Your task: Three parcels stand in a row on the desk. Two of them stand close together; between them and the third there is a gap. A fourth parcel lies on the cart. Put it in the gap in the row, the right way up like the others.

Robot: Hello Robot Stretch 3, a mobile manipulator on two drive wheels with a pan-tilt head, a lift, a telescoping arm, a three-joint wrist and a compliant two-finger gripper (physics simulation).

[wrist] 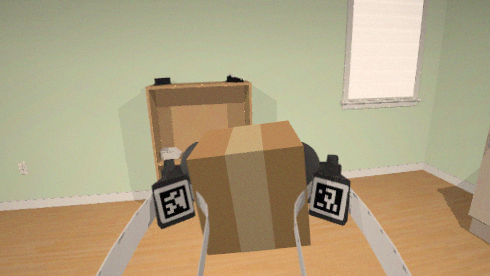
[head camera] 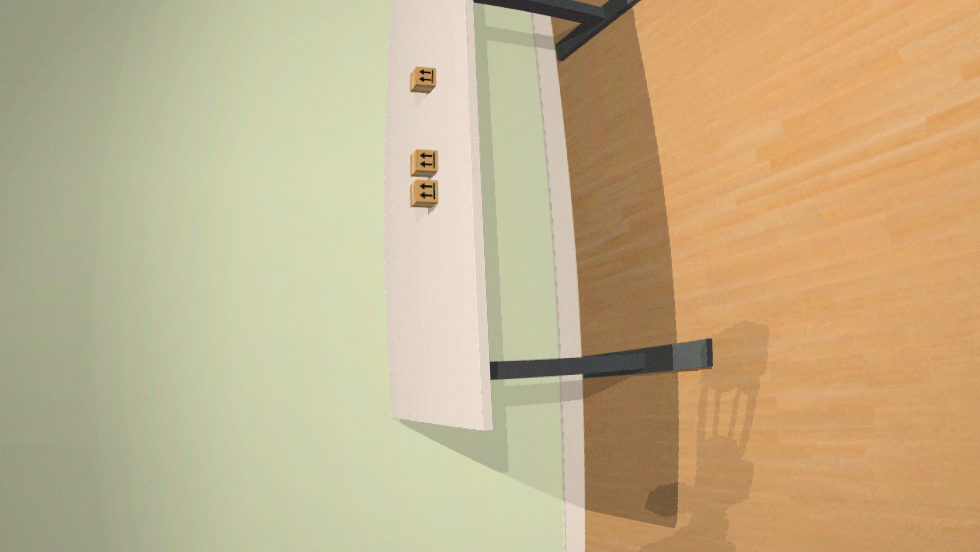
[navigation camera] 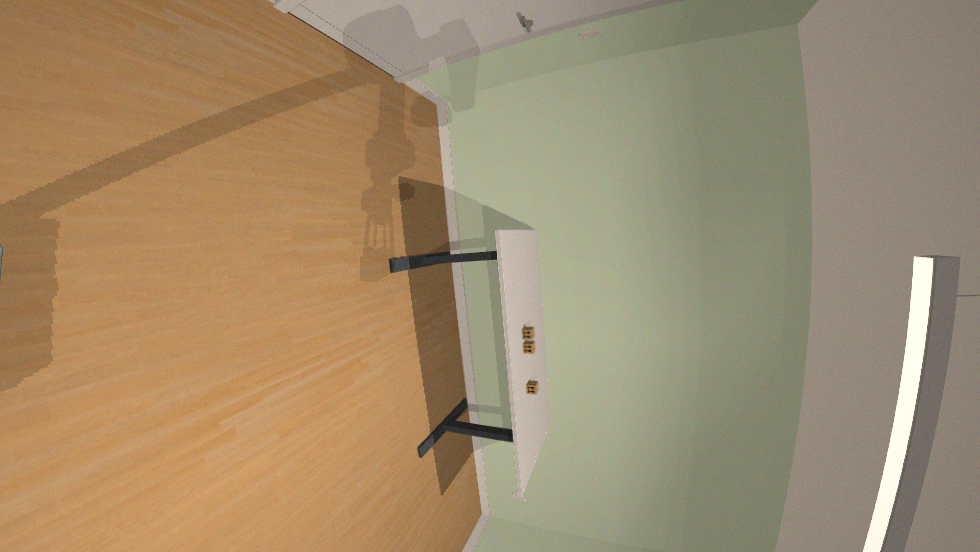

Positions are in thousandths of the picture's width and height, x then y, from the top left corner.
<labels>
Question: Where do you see a brown cardboard parcel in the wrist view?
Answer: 511, 643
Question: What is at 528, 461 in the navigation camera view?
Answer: A white desk.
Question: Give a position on a brown cardboard parcel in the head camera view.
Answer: At 432, 351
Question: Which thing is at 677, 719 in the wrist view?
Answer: My gripper.
</labels>
